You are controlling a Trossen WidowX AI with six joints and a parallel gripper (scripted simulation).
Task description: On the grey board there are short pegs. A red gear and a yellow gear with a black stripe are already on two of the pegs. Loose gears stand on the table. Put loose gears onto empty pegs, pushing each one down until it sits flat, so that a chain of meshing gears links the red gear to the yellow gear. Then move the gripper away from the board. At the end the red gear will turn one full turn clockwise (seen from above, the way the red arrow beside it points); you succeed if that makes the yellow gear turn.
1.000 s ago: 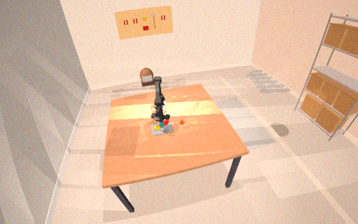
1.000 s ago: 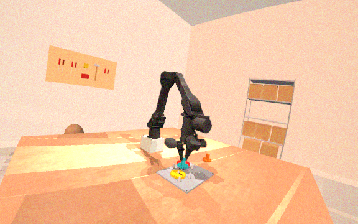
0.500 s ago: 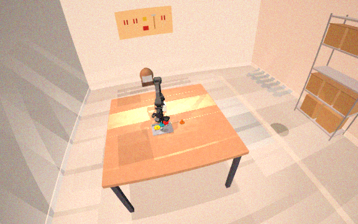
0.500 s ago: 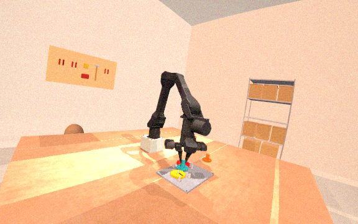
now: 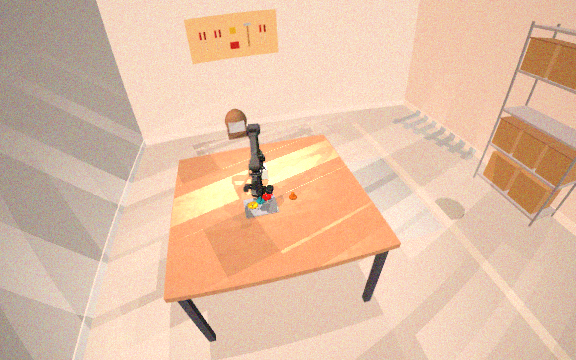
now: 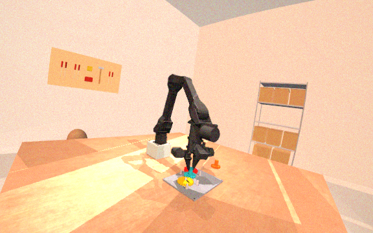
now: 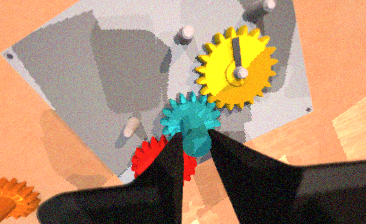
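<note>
Right now the red gear is 2 cm behind my gripper tip, 5 cm to the left of it and 2 cm below it. The rest, counted from my gripper tip: orange gear: 5 cm ahead, 21 cm to the left, 2 cm below; then yellow gear: 1 cm ahead, 6 cm to the right, 2 cm below.
</note>
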